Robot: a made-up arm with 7 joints.
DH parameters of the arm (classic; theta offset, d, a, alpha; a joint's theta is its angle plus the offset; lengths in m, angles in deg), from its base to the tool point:
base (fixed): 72.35 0 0.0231 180
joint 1: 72.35 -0.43 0.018 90
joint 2: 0 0.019 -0.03 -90
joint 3: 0 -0.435 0.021 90
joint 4: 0 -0.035 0.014 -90
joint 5: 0 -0.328 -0.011 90
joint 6: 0 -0.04 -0.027 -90
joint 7: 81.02 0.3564 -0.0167 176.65
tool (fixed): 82.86 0.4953 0 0
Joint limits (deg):
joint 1: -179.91..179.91
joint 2: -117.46..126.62
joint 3: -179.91..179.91
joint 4: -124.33..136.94
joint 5: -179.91..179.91
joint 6: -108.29..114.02
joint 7: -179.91..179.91
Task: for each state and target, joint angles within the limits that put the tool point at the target. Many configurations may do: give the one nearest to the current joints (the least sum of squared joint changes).
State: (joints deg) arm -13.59 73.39 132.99 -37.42 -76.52 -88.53 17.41
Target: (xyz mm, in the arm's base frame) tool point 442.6 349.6 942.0
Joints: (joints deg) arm -9.19 49.99 124.29 -36.77 -76.55 -100.19 16.31
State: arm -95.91 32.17 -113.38 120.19 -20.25 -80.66 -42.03
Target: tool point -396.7 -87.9 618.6
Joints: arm -126.52 37.11 -104.38 136.94 -30.91 -62.06 -37.10
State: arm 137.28 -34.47 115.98 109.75 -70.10 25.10 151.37
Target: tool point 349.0 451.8 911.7
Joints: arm 159.66 -7.86 132.92 68.19 -64.59 15.60 154.38
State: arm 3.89 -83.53 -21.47 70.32 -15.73 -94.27 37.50
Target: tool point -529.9 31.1 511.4
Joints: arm 2.36 -116.66 -16.95 104.21 -25.67 -108.29 38.26
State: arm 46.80 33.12 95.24 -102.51 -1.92 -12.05 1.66
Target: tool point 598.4 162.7 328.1
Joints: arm 28.99 78.51 125.96 -92.24 -0.75 -7.19 0.97
